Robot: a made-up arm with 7 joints. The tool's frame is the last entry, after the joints. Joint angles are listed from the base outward. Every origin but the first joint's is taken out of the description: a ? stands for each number. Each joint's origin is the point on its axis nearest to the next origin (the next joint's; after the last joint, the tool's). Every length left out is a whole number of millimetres.
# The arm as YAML. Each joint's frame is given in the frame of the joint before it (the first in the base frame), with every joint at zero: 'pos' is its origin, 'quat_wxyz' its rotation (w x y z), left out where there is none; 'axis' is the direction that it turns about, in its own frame. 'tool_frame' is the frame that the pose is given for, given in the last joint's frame.
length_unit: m
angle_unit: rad
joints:
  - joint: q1
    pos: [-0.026, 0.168, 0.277]
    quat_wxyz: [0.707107, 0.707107, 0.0, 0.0]
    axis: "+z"
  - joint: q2
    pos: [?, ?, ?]
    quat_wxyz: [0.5, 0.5, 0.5, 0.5]
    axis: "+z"
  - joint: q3
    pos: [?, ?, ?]
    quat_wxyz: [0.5, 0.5, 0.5, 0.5]
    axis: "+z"
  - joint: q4
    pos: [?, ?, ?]
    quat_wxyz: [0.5, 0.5, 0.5, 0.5]
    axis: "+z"
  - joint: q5
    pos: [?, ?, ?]
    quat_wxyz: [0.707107, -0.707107, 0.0, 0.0]
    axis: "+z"
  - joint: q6
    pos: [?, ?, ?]
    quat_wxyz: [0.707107, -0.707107, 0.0, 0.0]
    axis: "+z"
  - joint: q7
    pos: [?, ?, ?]
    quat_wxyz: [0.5, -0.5, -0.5, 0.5]
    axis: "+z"
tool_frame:
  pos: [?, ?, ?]
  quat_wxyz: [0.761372, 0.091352, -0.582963, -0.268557]
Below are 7 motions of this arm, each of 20 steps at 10 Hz.
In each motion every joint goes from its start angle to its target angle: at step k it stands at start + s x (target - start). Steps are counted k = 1, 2, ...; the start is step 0. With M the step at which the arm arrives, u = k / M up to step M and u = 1 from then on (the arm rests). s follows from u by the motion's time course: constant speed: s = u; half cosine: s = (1 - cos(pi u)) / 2; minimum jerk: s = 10 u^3 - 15 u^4 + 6 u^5.
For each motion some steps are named. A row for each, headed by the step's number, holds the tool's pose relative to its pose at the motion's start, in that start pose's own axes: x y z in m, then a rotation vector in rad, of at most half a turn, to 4 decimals.
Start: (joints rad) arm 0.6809 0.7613 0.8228 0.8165 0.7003 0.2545 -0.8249
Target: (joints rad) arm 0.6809 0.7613 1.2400 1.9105 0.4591 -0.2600 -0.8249
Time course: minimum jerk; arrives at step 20
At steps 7, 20:
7: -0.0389 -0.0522 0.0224 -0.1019 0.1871 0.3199
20: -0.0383 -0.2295 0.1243 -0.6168 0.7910 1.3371

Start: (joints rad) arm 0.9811 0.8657 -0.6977 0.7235 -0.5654 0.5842 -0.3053
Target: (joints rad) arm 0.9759 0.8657 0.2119 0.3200 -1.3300 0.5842 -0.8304
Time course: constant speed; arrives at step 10
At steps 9, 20:
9: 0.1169 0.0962 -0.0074 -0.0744 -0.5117 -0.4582
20: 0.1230 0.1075 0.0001 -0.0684 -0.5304 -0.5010

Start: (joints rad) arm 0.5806 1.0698 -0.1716 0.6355 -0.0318 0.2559 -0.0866
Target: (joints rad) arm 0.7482 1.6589 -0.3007 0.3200 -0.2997 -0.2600 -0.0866
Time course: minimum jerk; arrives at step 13
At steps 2, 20:
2: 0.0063 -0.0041 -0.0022 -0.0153 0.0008 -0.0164
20: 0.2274 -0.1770 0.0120 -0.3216 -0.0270 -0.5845

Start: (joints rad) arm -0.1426 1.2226 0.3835 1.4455 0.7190 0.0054 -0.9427
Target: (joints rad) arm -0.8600 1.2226 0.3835 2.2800 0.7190 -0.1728 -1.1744
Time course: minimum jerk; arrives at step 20
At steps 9, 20:
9: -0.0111 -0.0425 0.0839 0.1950 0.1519 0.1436
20: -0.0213 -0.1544 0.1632 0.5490 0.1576 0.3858

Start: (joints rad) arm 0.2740 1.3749 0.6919 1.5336 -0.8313 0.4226 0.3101
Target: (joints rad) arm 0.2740 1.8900 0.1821 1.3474 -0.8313 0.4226 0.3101
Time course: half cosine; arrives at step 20
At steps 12, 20:
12: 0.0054 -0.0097 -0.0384 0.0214 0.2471 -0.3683
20: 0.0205 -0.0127 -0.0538 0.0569 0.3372 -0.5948

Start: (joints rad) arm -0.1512 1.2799 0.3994 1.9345 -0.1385 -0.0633 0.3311
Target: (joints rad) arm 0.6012 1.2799 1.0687 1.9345 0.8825 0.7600 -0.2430
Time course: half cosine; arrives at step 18
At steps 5, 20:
5: 0.0268 -0.0463 -0.0134 -0.2657 -0.2704 0.0139
20: 0.0489 -0.2514 0.0834 -1.3912 -0.9580 0.4181

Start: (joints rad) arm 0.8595 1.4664 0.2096 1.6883 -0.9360 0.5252 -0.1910
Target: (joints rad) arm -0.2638 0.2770 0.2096 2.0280 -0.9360 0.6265 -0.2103
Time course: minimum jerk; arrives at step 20
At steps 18, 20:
18: -0.0813 -0.2971 0.3626 1.0617 0.4128 0.7603
20: -0.0792 -0.3000 0.3640 1.0741 0.4139 0.7604

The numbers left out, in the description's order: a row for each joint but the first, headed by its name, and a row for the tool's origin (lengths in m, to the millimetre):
q2: 0.014 -0.004 0.0
q3: -0.285 0.02 0.0
q4: -0.016 0.014 0.0
q5: 0.015 -0.194 0.0
q6: -0.006 -0.034 0.0
q7: 0.041 0.022 0.0
tool: -0.011 0.018 0.0

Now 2 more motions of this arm.
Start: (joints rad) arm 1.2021 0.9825 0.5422 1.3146 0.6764 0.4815 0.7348
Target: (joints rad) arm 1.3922 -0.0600 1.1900 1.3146 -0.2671 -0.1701 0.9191
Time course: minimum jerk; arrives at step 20
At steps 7, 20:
7: 0.0349 0.0317 0.0185 -0.1597 0.0890 -0.0121
20: 0.1066 0.2293 0.0606 -0.3806 -0.0313 -0.0238

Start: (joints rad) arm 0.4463 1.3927 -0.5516 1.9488 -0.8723 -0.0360 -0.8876
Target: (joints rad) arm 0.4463 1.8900 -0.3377 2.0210 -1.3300 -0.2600 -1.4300
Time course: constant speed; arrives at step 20
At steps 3, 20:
3: 0.0250 -0.0017 0.0063 -0.0951 0.0965 -0.0652
20: 0.1660 -0.0296 -0.0035 -0.6172 0.7221 -0.1506

